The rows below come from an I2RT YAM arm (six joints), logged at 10 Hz.
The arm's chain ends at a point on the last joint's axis. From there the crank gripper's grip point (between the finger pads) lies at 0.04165 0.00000 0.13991 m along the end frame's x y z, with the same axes.
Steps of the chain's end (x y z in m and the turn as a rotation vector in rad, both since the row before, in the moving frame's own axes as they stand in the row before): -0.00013 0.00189 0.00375 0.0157 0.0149 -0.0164; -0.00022 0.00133 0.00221 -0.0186 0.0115 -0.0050; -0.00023 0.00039 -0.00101 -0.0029 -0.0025 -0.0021; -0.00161 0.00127 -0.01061 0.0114 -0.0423 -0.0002; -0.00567 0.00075 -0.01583 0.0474 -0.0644 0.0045; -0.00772 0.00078 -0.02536 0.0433 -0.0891 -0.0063; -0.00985 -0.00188 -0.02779 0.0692 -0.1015 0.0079
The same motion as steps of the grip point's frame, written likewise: 0.00193 -0.00100 0.00309 0.0157 0.0149 -0.0164; 0.00139 0.00372 0.00170 -0.0186 0.0115 -0.0050; -0.00058 0.00071 -0.00091 -0.0029 -0.0025 -0.0021; -0.00756 -0.00034 -0.00898 0.0114 -0.0423 -0.0002; -0.01474 -0.00577 -0.01359 0.0474 -0.0644 0.0045; -0.02035 -0.00557 -0.02235 0.0433 -0.0891 -0.0063; -0.02419 -0.01141 -0.02462 0.0692 -0.1015 0.0079
